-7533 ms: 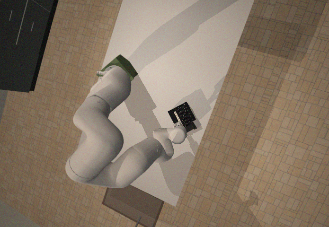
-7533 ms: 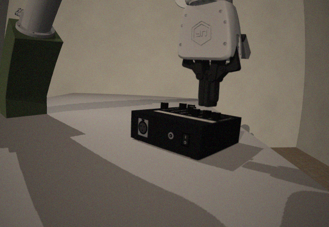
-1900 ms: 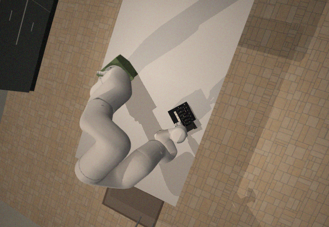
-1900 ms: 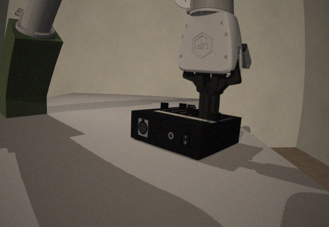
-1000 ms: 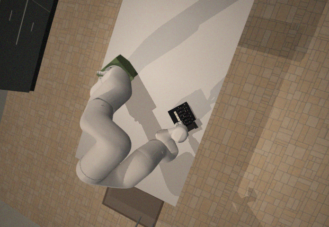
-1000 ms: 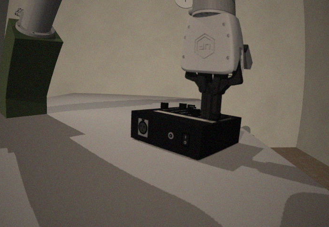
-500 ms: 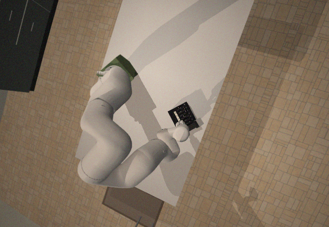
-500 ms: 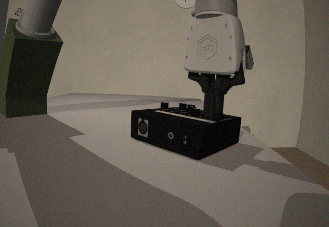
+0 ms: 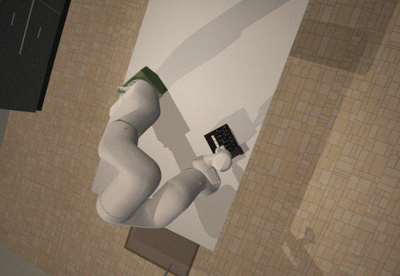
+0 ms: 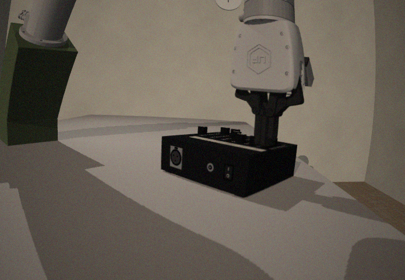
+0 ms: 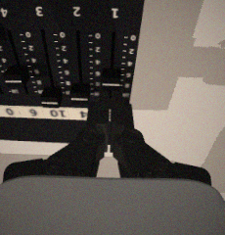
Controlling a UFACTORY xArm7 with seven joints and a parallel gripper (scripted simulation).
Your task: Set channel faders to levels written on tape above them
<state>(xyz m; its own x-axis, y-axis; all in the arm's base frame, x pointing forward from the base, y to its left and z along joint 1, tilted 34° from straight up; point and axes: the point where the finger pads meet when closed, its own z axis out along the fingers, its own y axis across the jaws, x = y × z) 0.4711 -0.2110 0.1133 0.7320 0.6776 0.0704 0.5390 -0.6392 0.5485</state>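
The master fader cap is 120 mm to the left of my hand, 70 mm behind it and 10 mm below it.
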